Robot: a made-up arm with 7 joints. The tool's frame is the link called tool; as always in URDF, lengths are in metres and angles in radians. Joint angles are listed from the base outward.
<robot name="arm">
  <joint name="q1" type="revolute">
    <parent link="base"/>
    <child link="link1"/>
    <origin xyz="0 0 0"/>
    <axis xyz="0 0.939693 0.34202"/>
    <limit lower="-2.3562" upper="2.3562"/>
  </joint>
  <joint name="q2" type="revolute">
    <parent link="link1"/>
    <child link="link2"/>
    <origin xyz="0 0 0"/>
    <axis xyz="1 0 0"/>
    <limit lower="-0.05" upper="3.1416"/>
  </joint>
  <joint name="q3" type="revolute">
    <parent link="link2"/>
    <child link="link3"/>
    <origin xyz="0 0 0"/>
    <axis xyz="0 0 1"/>
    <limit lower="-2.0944" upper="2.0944"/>
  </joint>
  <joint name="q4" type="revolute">
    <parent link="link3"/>
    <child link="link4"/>
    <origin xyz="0.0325 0 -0.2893"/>
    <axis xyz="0 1 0"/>
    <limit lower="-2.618" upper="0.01"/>
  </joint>
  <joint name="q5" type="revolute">
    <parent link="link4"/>
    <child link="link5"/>
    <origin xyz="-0.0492 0 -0.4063"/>
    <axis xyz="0 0 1"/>
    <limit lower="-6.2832" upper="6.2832"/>
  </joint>
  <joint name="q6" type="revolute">
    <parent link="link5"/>
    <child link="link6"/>
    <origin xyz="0 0 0"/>
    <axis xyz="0 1 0"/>
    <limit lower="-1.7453" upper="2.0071"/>
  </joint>
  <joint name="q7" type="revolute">
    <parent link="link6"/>
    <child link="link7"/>
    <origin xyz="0 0 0"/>
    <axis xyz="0 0 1"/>
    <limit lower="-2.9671" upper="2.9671"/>
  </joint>
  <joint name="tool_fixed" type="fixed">
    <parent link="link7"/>
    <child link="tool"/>
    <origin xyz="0 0 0"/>
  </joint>
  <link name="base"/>
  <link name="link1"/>
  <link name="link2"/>
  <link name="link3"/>
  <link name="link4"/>
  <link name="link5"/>
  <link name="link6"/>
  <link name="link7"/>
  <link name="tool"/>
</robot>
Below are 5 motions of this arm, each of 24 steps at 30 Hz.
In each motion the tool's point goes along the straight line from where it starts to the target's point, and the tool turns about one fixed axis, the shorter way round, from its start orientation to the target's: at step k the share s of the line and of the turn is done. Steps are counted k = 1, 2, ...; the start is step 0. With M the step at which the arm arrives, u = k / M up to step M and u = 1 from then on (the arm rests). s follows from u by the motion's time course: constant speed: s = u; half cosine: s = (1 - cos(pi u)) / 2; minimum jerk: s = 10 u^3 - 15 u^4 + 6 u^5.
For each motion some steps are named. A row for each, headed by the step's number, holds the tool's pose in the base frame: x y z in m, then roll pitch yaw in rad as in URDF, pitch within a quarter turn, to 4 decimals.
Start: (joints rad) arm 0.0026 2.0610 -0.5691 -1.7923 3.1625 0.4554 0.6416
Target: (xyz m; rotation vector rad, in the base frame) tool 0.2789 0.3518 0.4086 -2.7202 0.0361 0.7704
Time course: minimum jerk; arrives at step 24
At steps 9, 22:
9: 0.3448 0.3365 0.0449 -1.2177 0.6926 1.2044
22: 0.2794 0.3517 0.4060 -2.7877 0.5468 0.0750

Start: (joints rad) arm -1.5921 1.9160 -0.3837 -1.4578 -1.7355 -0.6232 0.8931
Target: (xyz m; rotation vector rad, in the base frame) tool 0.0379 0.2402 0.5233 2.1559 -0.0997 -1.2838
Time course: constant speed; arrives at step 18
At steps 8, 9, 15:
8: 0.1025 0.2304 0.5157 2.3415 0.8217 -0.7167
9: 0.0960 0.2314 0.5164 2.3200 0.8267 -0.7050
15: 0.0573 0.2373 0.5210 2.1899 0.8601 -0.6374

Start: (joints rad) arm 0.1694 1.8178 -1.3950 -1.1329 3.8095 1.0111 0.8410
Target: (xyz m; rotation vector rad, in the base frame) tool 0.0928 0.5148 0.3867 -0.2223 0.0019 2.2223
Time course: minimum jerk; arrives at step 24
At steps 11, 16, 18, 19, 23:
11: 0.0358 0.5547 0.0226 -0.0561 0.4220 2.5877
16: 0.0721 0.5293 0.2544 -0.0818 0.2567 2.3519
18: 0.0826 0.5220 0.3215 -0.0815 0.2083 2.2863
19: 0.0864 0.5193 0.3460 -0.0806 0.1906 2.2625
23: 0.0927 0.5148 0.3863 -0.0782 0.1616 2.2235

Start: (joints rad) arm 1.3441 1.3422 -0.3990 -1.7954 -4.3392 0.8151 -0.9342
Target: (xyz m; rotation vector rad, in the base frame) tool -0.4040 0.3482 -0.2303 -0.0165 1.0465 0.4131
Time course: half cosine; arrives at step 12
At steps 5, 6, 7, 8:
5: -0.2628 0.2946 -0.3313 -0.4945 0.7049 -0.0235
6: -0.2918 0.3056 -0.3105 -0.3706 0.7910 0.0636
7: -0.3209 0.3166 -0.2898 -0.2242 0.8677 0.1746
8: -0.3479 0.3269 -0.2704 -0.0637 0.9277 0.3028

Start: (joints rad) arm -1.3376 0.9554 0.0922 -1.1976 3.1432 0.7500 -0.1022
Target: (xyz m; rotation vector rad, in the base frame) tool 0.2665 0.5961 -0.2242 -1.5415 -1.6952 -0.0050
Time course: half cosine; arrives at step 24
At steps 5, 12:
5: 0.4371 0.2286 0.3178 -2.7916 -0.4119 0.7077
12: 0.3616 0.3912 0.0780 -2.6430 -0.4665 1.0393

